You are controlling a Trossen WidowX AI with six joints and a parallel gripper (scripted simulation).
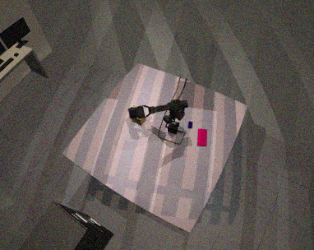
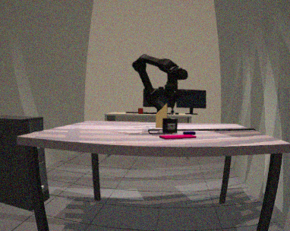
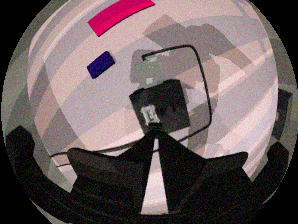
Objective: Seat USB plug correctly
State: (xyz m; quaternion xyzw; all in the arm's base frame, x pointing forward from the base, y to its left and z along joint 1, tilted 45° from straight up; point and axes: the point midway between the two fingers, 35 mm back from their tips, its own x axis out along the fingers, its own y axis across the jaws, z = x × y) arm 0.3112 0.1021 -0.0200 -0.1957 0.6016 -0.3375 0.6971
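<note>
The USB plug lies 2 cm below my gripper tip. The rest, counted from my gripper tip: USB socket 1 cm to the left, 7 cm below; then magenta flat block 25 cm ahead, 4 cm to the left, 13 cm below; then small dark blue block 11 cm ahead, 10 cm to the left, 13 cm below.
</note>
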